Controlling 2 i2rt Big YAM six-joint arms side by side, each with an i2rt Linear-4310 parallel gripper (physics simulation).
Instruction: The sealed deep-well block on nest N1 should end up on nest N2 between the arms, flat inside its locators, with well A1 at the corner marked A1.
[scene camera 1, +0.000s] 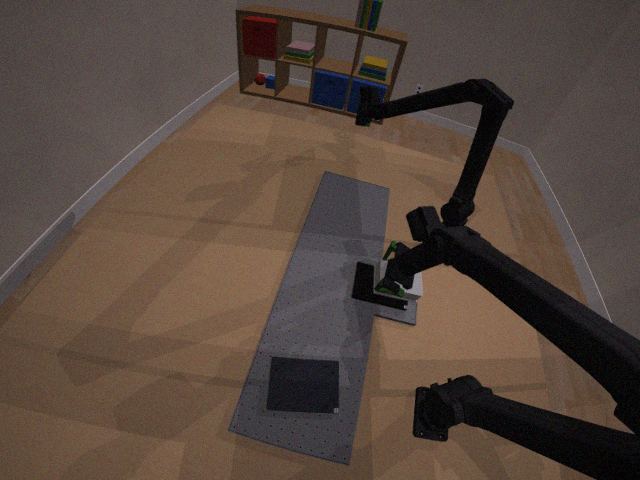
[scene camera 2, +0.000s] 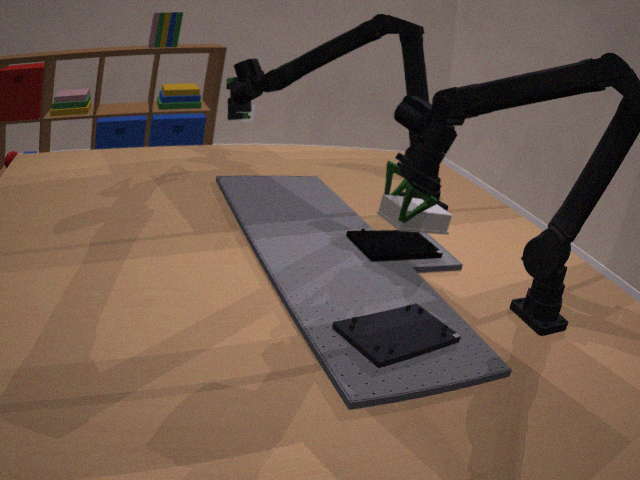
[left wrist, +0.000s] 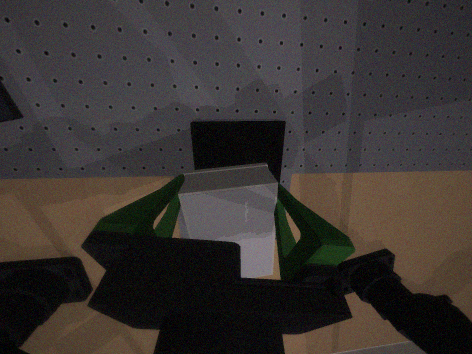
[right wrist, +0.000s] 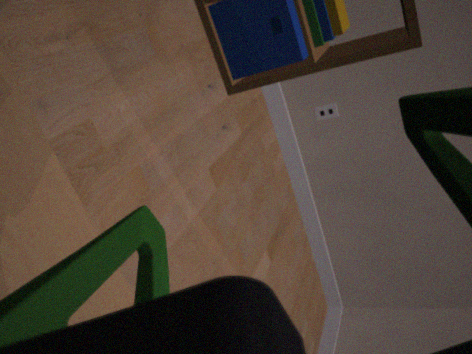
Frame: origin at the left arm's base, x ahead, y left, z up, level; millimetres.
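Where they show: left gripper, fingertip midpoint: (scene camera 1: 379, 275) (scene camera 2: 393, 211) (left wrist: 230, 183); right gripper, fingertip midpoint: (scene camera 2: 229, 102) (right wrist: 272, 169); left arm's base, origin of the base link: (scene camera 1: 430, 413) (scene camera 2: 538, 318) (left wrist: 48, 278); right arm's base, origin of the base link: (left wrist: 361, 269).
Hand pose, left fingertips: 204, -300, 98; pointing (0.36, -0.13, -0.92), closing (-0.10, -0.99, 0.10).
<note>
Each offset is from my left fingertips to the centre of the thing, as dx, dy, dz. "spot": to the spot under its first point. Level surfaces: height alone.
The pale sealed block @(-55, -3, -8) (scene camera 1: 413, 292) (scene camera 2: 433, 220) (left wrist: 225, 215) is held between the green fingers of my left gripper (scene camera 1: 382, 272) (scene camera 2: 395, 206) (left wrist: 230, 183). It hangs above the black nest N2 @(-29, -20, -74) (scene camera 1: 363, 281) (scene camera 2: 395, 245) (left wrist: 237, 142), apart from it in scene camera 2 and offset toward the picture's right. A small white mark @(spot: -106, +28, -74) (scene camera 1: 405, 305) (scene camera 2: 438, 252) sits at one corner of N2. Well A1 cannot be made out. Nest N1 @(+121, +302, -74) (scene camera 1: 302, 384) (scene camera 2: 392, 335) stands bare. My right gripper (scene camera 1: 363, 122) (scene camera 2: 232, 99) (right wrist: 272, 169) is open and empty, high and far from the block.
A grey perforated plate @(dz -85) (scene camera 1: 310, 268) (scene camera 2: 289, 258) (left wrist: 150, 90) lies under the nests. The left arm's base (scene camera 1: 431, 413) (scene camera 2: 540, 315) stands beside it. A wooden shelf unit (scene camera 1: 319, 43) (scene camera 2: 220, 77) stands at the back by the wall.
</note>
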